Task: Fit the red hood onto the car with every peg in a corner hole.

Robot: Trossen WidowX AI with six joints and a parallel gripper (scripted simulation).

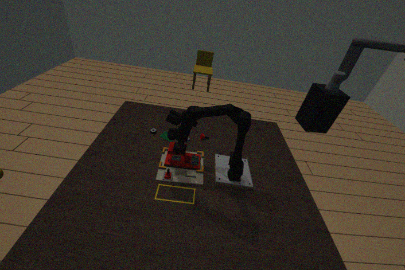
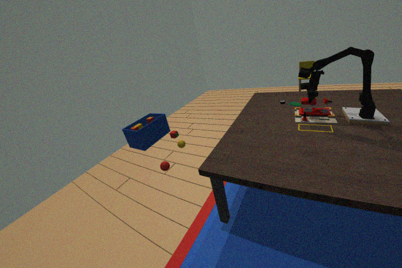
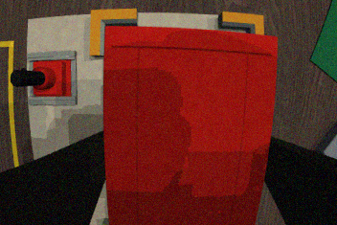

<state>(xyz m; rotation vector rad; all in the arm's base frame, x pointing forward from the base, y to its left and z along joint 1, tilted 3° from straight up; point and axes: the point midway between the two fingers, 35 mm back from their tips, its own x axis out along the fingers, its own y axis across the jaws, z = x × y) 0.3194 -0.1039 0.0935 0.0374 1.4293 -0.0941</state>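
Now: gripper tip 9 cm above the grey jig plate, 3 cm past it and 2 cm to the right of it. Also, from my gripper tip: grey piece (22 cm to the right, 9 cm below, 3 cm behind); then red hood (1 cm above); then green plate (21 cm to the right, 10 cm below, 7 cm ahead).
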